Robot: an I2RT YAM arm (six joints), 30 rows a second.
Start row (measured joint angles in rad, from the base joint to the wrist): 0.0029, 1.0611, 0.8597, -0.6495, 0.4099, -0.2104
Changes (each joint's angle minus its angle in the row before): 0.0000, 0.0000, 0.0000, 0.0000, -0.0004, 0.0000; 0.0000, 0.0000, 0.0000, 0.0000, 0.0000, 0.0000; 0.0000, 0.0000, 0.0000, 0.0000, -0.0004, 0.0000; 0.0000, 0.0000, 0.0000, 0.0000, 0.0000, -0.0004; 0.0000, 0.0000, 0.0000, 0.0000, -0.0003, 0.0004; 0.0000, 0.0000, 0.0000, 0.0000, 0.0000, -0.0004; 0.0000, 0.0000, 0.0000, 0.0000, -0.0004, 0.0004; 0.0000, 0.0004, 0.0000, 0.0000, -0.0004, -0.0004; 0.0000, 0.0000, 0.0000, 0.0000, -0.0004, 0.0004; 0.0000, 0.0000, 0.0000, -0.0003, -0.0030, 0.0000; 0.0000, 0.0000, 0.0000, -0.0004, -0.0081, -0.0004; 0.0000, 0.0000, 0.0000, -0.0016, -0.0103, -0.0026; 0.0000, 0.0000, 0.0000, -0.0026, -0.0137, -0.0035; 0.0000, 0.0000, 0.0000, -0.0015, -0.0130, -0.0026; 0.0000, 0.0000, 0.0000, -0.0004, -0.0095, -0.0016; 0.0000, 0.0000, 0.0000, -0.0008, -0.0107, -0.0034; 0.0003, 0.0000, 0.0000, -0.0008, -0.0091, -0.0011; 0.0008, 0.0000, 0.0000, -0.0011, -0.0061, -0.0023; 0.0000, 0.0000, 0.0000, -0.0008, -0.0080, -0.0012; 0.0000, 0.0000, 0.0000, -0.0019, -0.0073, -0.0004
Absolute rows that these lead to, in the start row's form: 0.0029, 1.0611, 0.8597, -0.6495, 0.4095, -0.2104; 0.0029, 1.0611, 0.8597, -0.6495, 0.4095, -0.2104; 0.0029, 1.0611, 0.8597, -0.6495, 0.4091, -0.2104; 0.0029, 1.0611, 0.8597, -0.6495, 0.4091, -0.2108; 0.0029, 1.0611, 0.8597, -0.6495, 0.4088, -0.2104; 0.0029, 1.0611, 0.8597, -0.6495, 0.4088, -0.2108; 0.0029, 1.0611, 0.8597, -0.6495, 0.4084, -0.2104; 0.0029, 1.0615, 0.8597, -0.6495, 0.4080, -0.2108; 0.0029, 1.0615, 0.8597, -0.6495, 0.4076, -0.2104; 0.0029, 1.0615, 0.8597, -0.6498, 0.4046, -0.2104; 0.0029, 1.0615, 0.8597, -0.6502, 0.3965, -0.2108; 0.0029, 1.0615, 0.8597, -0.6518, 0.3862, -0.2134; 0.0029, 1.0615, 0.8597, -0.6544, 0.3725, -0.2169; 0.0029, 1.0615, 0.8597, -0.6559, 0.3595, -0.2195; 0.0029, 1.0615, 0.8597, -0.6563, 0.3500, -0.2211; 0.0029, 1.0615, 0.8597, -0.6571, 0.3393, -0.2245; 0.0032, 1.0615, 0.8597, -0.6579, 0.3302, -0.2256; 0.0040, 1.0615, 0.8597, -0.6590, 0.3241, -0.2279; 0.0040, 1.0615, 0.8597, -0.6598, 0.3161, -0.2291; 0.0040, 1.0615, 0.8597, -0.6617, 0.3088, -0.2295
